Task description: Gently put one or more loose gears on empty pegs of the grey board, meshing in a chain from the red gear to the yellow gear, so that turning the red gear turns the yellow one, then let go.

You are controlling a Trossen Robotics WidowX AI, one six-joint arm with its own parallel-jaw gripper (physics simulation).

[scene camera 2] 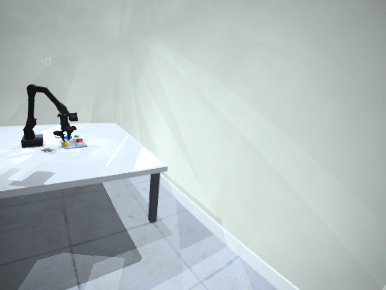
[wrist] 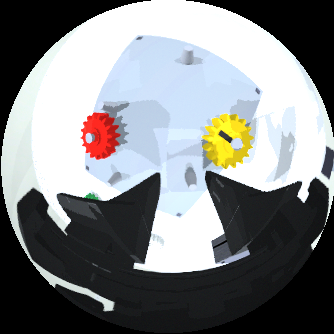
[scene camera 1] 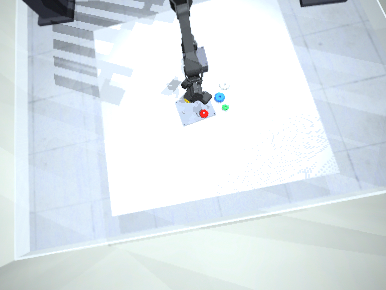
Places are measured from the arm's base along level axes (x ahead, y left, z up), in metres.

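Pixels of known places: gripper, between the fingertips: [scene camera 2: 66, 140] [wrist: 182, 175]; arm's base, origin of its link: [scene camera 2: 29, 138].
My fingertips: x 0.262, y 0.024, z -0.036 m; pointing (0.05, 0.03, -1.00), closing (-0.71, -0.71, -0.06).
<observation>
Ahead of a thing's pixels: the offset from my fingertips to its top centre. "spot": to the spot under its first point. Level surfaces: height alone.
The grey board @(dx +0.048, dy -0.021, dz +0.010 m) [scene camera 1: 193, 119] [wrist: 150, 75] bears the red gear @(dx +0.098, dy +0.034, dz +0.005 m) [scene camera 1: 204, 116] [scene camera 2: 79, 140] [wrist: 101, 140] and the yellow gear @(dx -0.008, dy -0.056, dz +0.006 m) [scene camera 1: 187, 101] [scene camera 2: 64, 144] [wrist: 220, 150], which stand apart. In the wrist view, empty pegs show at the far edge @(spot: dx +0.076, dy -0.087, dz +0.003 m) [wrist: 187, 54], beside the red gear, and near the fingertips. The loose blue gear @(dx -0.001, dy +0.137, dz -0.003 m) [scene camera 1: 216, 98], green gear @(dx +0.066, dy +0.165, dz -0.003 m) [scene camera 1: 225, 107] [scene camera 2: 76, 136] [wrist: 91, 196] and white gear @(dx -0.081, dy +0.174, dz -0.003 m) [scene camera 1: 224, 87] [wrist: 158, 240] lie beside the board. My gripper [wrist: 182, 175] is open and empty above the board's near part; it partly hides the yellow gear in scene camera 1.
The arm [scene camera 1: 186, 37] [scene camera 2: 31, 107] reaches over the white table @(dz -0.020 m) [scene camera 1: 160, 165] [scene camera 2: 100, 162] from its base [scene camera 2: 32, 141]. The loose gears lie close together at the board's right in scene camera 1. The table's edge [scene camera 2: 145, 172] shows in scene camera 2.
</observation>
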